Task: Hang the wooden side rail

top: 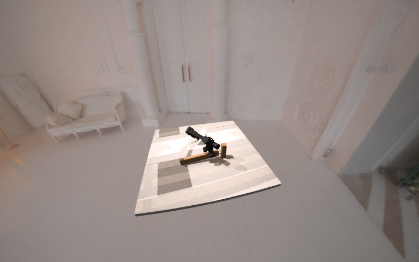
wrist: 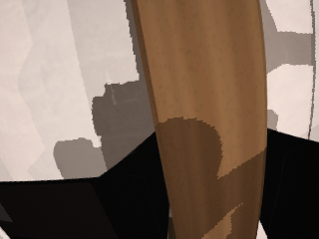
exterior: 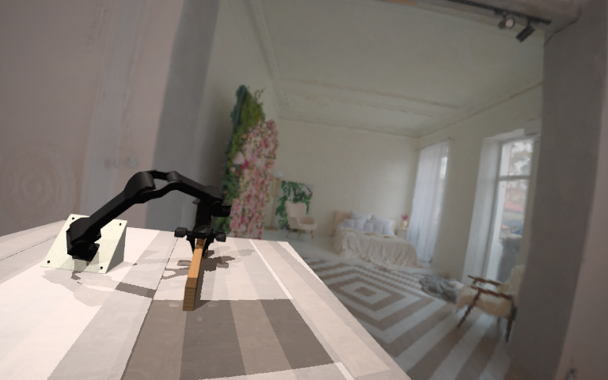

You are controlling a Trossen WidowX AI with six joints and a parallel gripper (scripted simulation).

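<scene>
The wooden headboard post is 10 mm behind my gripper tip, 150 mm to the left of it and 40 mm above it.
</scene>
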